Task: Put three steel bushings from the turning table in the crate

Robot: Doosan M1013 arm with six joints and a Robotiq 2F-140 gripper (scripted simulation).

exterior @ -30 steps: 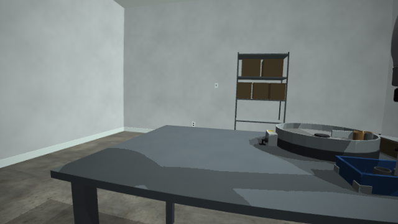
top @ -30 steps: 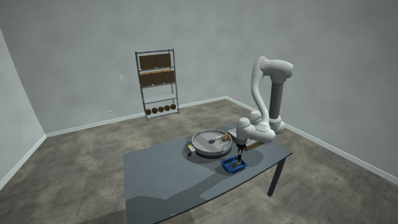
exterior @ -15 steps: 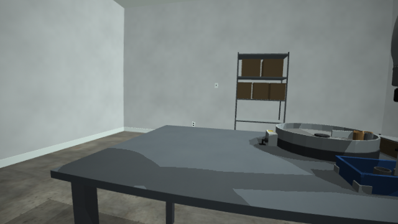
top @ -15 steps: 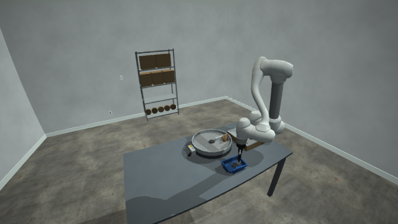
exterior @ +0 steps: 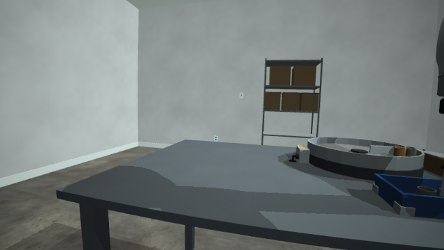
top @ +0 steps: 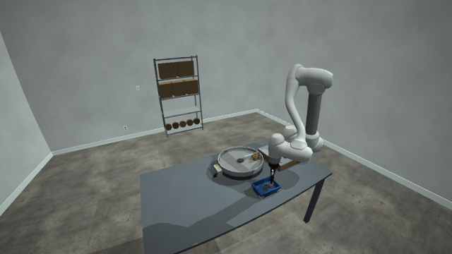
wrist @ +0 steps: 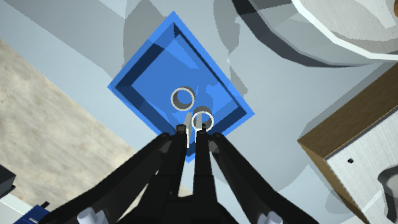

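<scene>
The blue crate is 4 cm ahead of my hand, 1 cm to the right of it and 4 cm below it. The rest, counted from my hand: turning table (10 cm ahead, 38 cm to the right, 1 cm below).
</scene>
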